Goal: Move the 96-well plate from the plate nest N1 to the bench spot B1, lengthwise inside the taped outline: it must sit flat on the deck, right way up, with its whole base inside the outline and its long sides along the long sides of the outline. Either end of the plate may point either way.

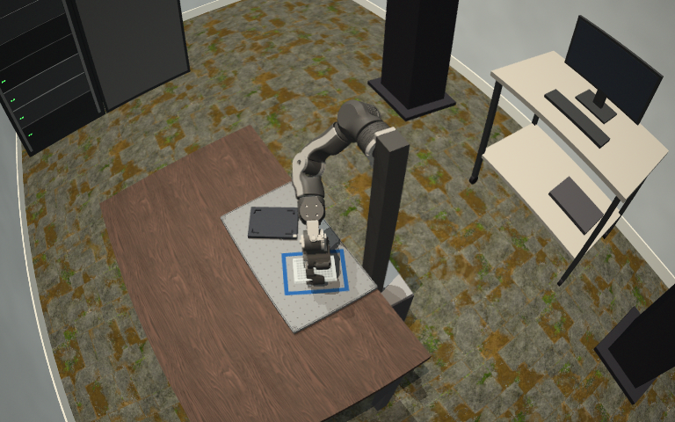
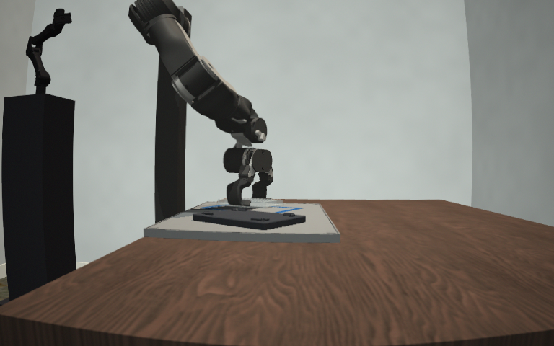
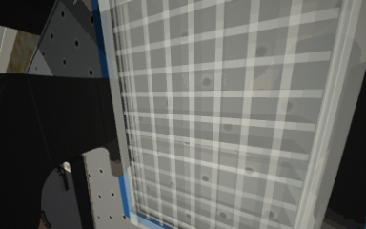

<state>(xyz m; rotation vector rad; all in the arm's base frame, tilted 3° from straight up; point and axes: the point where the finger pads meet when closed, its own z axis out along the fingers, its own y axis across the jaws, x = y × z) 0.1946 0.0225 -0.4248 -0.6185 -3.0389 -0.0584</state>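
Now: hand right at the 96-well plate. From my hand the other things lie so: black plate nest N1 (30 mm ahead, 220 mm to the right, 10 mm below).
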